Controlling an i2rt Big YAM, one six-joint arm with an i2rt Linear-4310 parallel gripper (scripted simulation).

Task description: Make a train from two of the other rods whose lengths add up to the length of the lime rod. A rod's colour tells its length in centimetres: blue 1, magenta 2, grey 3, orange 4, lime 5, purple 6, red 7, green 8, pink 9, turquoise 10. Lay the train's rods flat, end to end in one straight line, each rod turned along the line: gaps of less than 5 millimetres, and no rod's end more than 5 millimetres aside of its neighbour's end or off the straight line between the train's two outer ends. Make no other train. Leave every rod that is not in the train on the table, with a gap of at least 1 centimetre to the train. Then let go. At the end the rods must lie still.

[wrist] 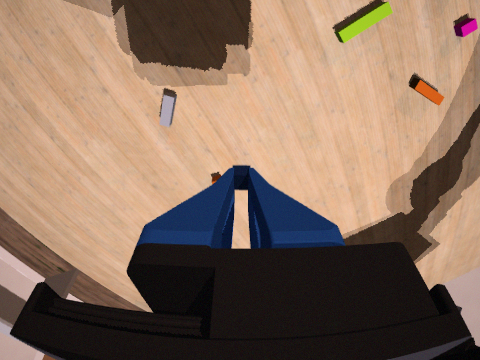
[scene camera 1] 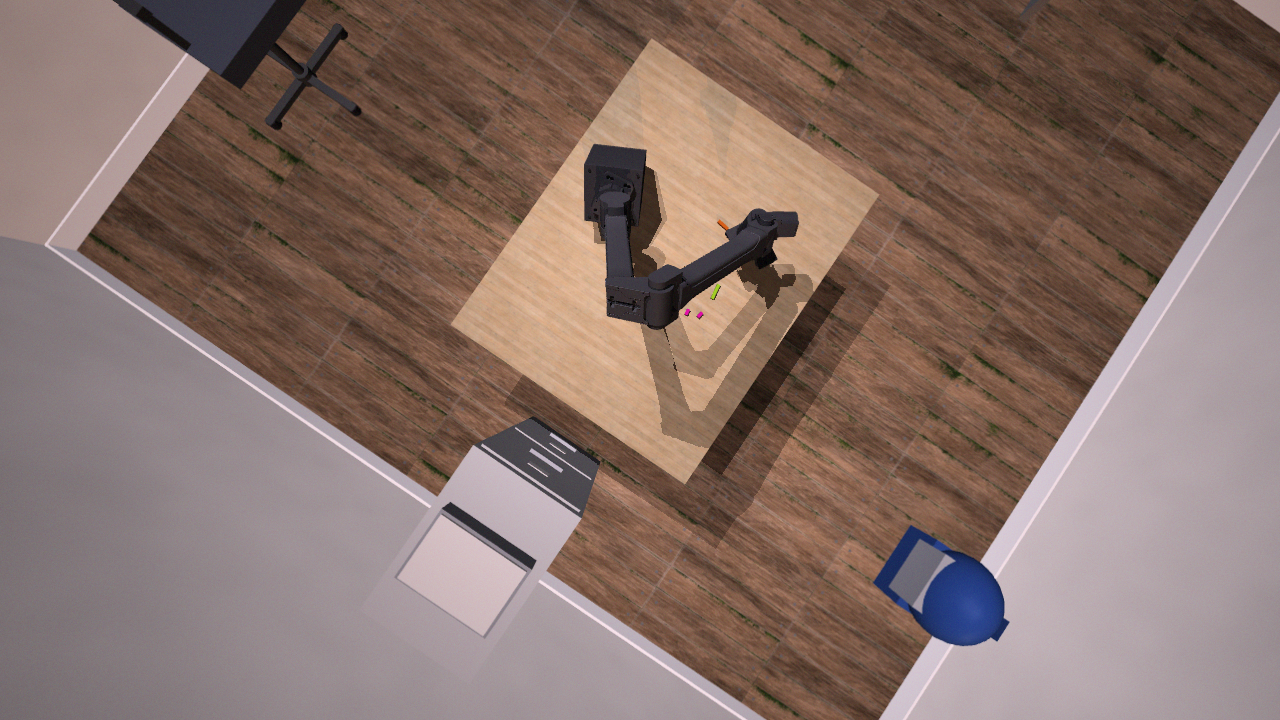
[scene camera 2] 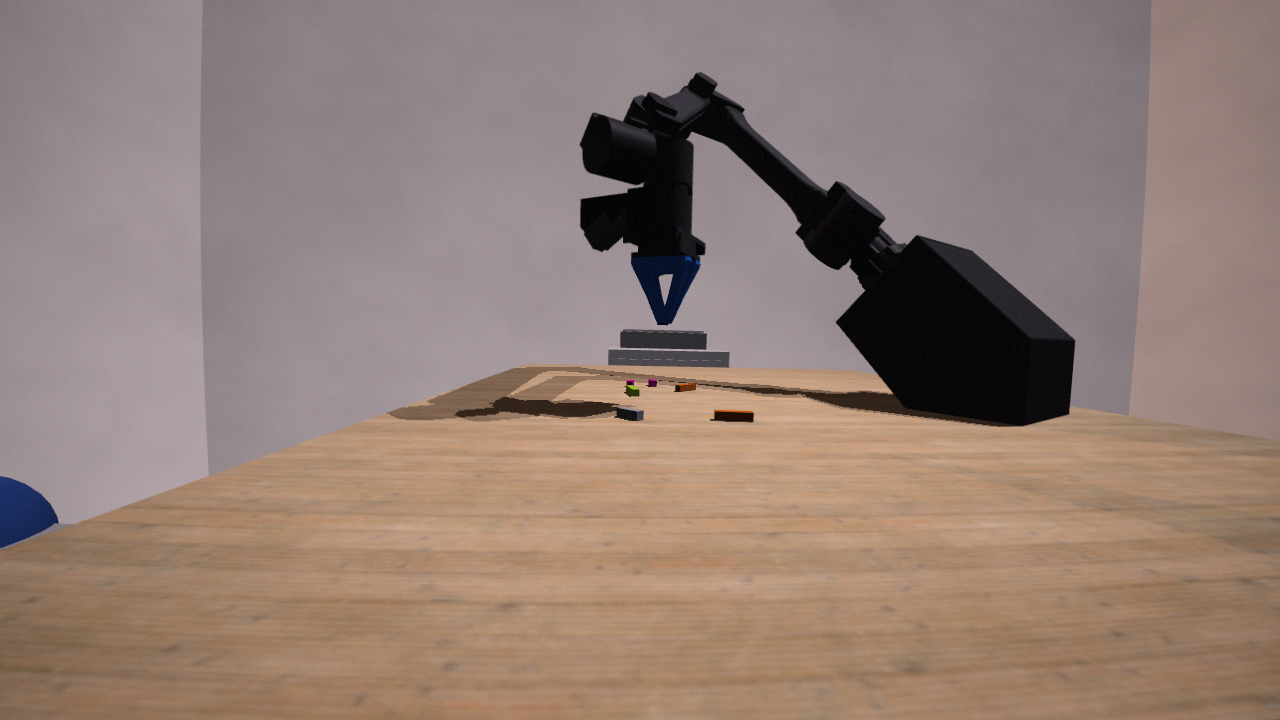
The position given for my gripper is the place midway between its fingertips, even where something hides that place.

Observation:
In view: my gripper [scene camera 2: 664, 323].
My gripper also shows in the wrist view [wrist: 241, 177].

